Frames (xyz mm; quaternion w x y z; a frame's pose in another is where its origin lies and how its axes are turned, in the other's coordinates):
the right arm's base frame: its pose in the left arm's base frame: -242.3 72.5 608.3 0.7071 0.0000 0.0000 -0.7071
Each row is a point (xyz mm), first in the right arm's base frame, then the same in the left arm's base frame.
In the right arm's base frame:
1: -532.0 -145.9 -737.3
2: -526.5 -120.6 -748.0
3: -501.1 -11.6 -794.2
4: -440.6 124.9 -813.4
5: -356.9 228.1 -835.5
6: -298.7 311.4 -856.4
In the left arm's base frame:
1: -388.2 604.5 -129.0
2: -362.9 599.0 -139.7
3: -253.9 573.6 -185.9
4: -117.4 513.1 -205.1
5: -14.2 429.4 -227.2
6: 69.1 371.2 -248.1

